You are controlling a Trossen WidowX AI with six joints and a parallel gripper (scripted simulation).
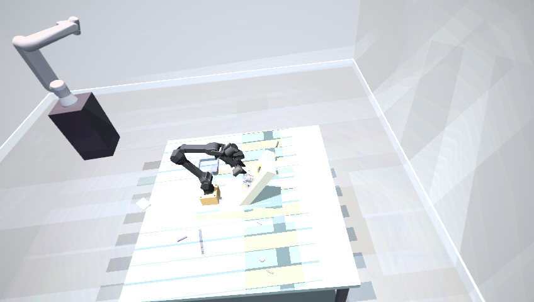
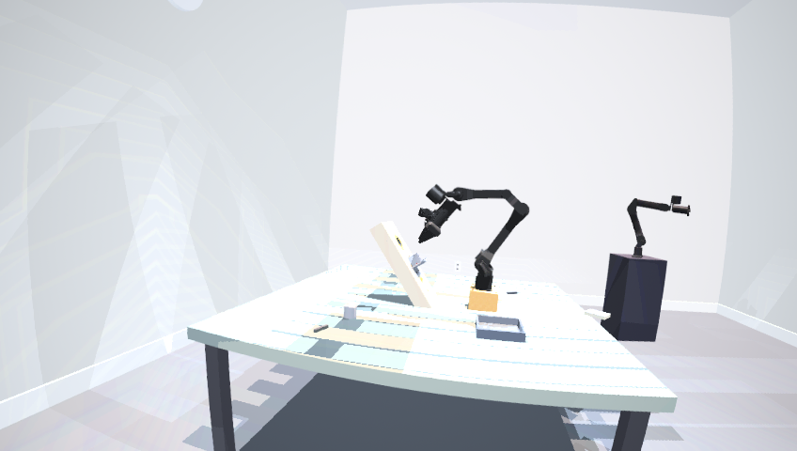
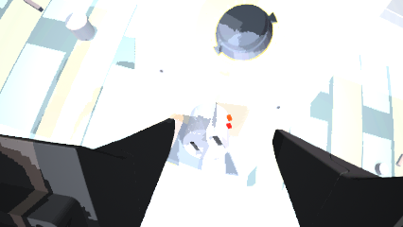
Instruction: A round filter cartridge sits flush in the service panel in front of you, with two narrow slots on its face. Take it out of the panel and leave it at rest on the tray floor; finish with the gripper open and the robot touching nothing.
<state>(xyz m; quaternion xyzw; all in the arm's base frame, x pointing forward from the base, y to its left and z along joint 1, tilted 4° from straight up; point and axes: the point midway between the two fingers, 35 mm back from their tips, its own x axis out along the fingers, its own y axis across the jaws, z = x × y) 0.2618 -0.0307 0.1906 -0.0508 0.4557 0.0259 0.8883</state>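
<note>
My gripper tip is now 10 mm short of the round filter cartridge and 80 mm above it. From my gripper tip the other things lie so: cream service panel: 50 mm ahead, 90 mm below; then blue-grey tray: 310 mm behind, 310 mm to the left, 240 mm below.
</note>
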